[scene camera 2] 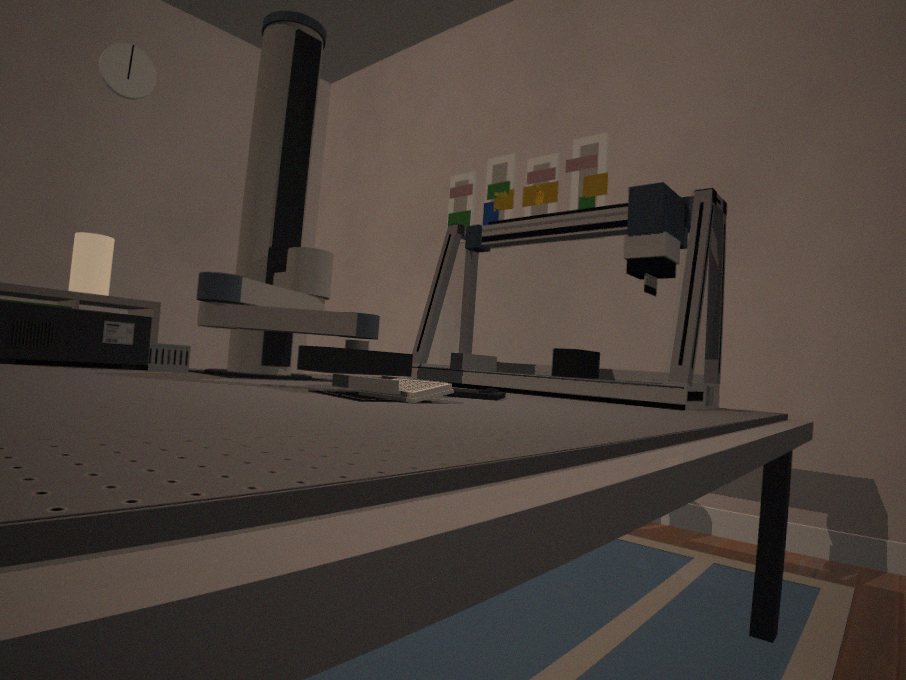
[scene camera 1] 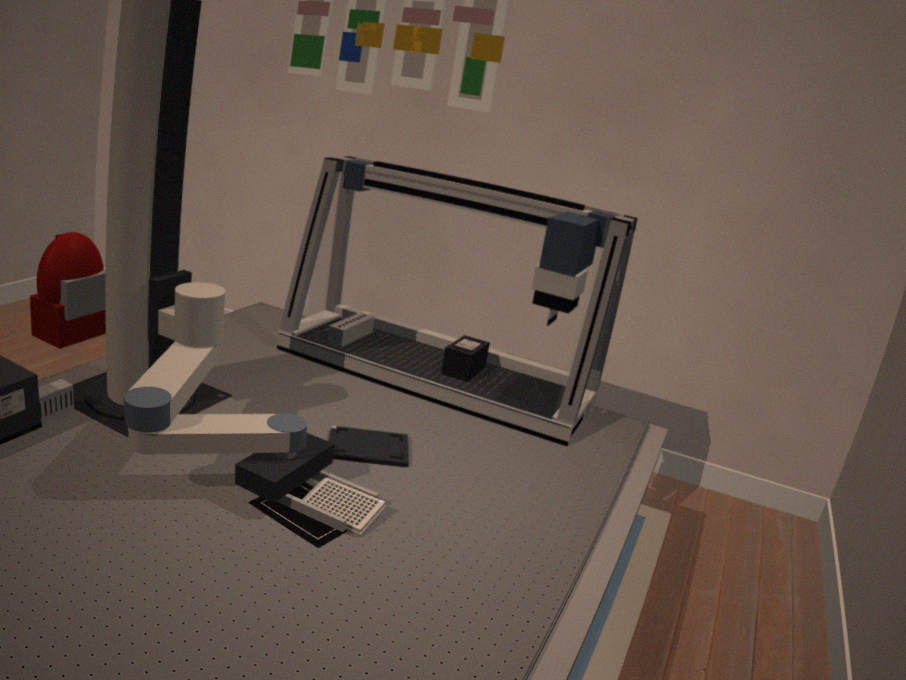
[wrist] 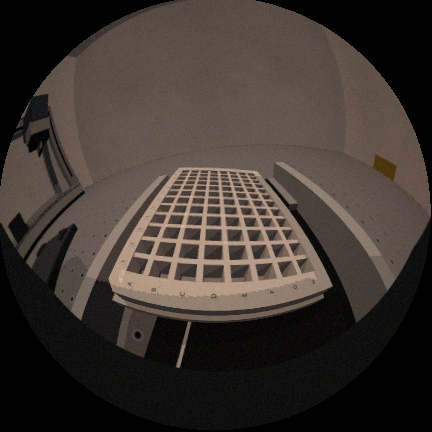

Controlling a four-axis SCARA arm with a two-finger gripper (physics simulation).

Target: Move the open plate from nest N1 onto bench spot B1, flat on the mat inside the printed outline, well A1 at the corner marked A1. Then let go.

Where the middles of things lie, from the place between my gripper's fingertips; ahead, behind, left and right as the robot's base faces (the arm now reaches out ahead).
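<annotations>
Positions relative to my hand: white well plate [scene camera 1: 360, 510], 40 mm behind and 10 mm below; black box [scene camera 1: 460, 365], 660 mm to the left of it, 100 mm behind it and 60 mm above it.
</annotations>
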